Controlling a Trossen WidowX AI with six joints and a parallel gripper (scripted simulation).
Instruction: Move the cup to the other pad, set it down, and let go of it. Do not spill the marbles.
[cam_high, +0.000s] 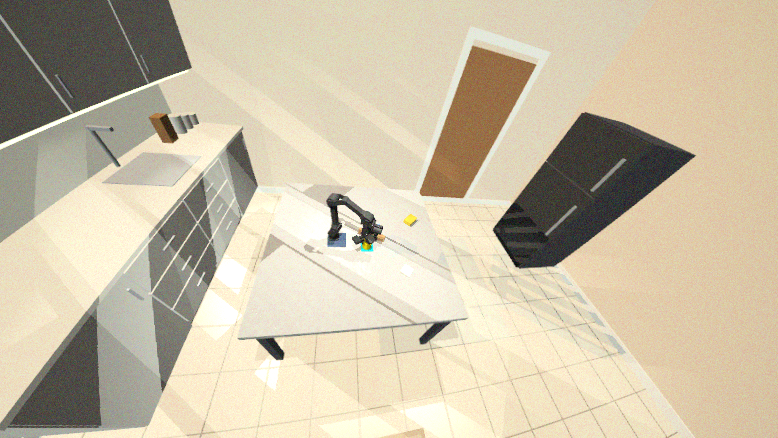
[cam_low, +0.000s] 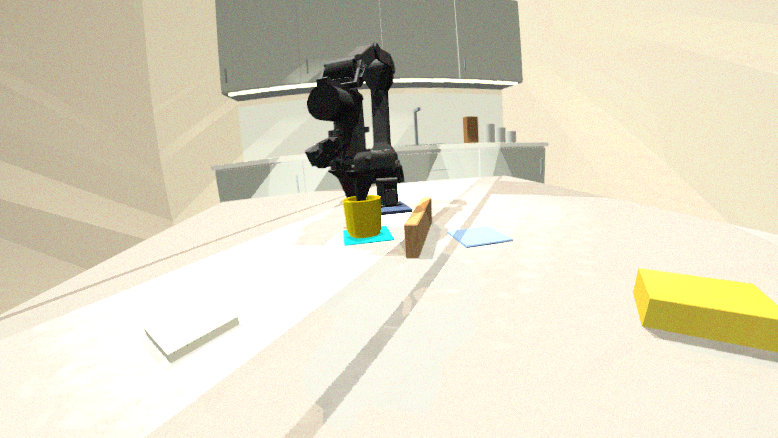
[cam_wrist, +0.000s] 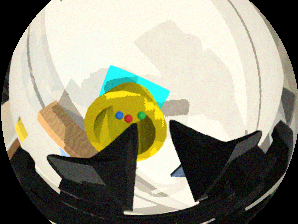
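The yellow cup is 2 cm below my gripper tip, 2 cm ahead of it and 1 cm to the left of it. Round my gripper tip: wooden block (10 cm to the left, 8 cm ahead, 4 cm below); white flat block (27 cm ahead, 23 cm to the right, 5 cm below); turquoise pad (7 cm below, 3 cm ahead, 1 cm to the left).
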